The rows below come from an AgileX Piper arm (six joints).
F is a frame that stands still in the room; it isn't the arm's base.
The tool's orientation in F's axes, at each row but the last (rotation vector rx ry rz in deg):
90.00 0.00 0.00
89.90 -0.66 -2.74
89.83 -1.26 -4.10
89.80 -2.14 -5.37
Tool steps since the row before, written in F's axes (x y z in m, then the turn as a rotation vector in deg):
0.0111 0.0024 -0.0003 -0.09 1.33 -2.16
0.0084 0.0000 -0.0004 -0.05 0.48 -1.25
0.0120 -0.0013 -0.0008 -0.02 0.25 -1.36
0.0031 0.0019 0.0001 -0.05 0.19 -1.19
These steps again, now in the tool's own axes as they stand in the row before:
0.0111 -0.0003 -0.0024 -0.09 -2.16 -1.33
0.0084 -0.0002 -0.0003 -0.04 -1.25 -0.48
0.0121 -0.0004 0.0006 0.01 -1.36 -0.25
0.0029 0.0002 -0.0022 -0.02 -1.19 -0.19

